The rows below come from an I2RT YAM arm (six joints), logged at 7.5 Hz.
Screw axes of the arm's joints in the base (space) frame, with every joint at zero. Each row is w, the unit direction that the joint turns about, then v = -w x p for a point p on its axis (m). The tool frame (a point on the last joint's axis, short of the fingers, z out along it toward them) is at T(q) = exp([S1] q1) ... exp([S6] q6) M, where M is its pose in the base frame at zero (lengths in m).
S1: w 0 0 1 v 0 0 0
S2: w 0 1 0 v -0.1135 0 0.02
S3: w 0 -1 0 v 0.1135 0 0.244
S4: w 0 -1 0 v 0.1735 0 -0.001
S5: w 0 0 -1 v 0 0.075 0
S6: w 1 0 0 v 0 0.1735 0
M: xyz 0.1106 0 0.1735 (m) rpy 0 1.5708 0 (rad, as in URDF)
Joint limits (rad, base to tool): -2.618..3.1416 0..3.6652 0..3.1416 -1.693..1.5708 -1.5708..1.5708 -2.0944..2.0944
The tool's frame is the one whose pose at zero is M.
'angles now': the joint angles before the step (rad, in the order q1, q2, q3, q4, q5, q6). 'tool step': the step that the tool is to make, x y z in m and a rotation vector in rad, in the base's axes. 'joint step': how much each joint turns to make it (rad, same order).
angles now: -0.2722 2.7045 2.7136 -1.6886 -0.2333 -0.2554
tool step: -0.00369 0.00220 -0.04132 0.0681 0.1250 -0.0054
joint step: 0.0000 0.0407 -0.0981 0.0000 -0.0324 -0.0003
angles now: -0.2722 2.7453 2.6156 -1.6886 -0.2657 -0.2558
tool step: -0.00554 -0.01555 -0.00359 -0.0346 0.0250 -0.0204
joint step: -0.0309 0.0004 -0.0136 -0.0001 0.0416 0.0000
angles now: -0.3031 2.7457 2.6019 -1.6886 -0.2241 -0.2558
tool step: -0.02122 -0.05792 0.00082 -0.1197 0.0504 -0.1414
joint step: -0.1182 -0.0019 0.0027 -0.0001 0.1194 0.0565
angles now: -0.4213 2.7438 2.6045 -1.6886 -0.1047 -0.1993
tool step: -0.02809 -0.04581 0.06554 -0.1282 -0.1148 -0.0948
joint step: -0.1061 -0.1225 0.0381 0.0001 0.0625 0.0000
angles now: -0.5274 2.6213 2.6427 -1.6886 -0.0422 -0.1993
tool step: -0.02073 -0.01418 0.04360 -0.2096 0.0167 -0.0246
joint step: -0.0339 -0.0947 -0.0002 0.0000 0.1881 0.0000
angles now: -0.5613 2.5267 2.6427 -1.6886 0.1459 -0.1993
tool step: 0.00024 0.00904 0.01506 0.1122 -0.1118 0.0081
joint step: 0.0049 -0.0339 0.0008 0.0007 -0.1544 -0.0007
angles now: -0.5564 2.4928 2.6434 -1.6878 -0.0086 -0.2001
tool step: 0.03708 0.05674 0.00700 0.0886 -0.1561 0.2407
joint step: 0.1316 -0.0091 0.0075 0.0708 -0.1595 -0.0976
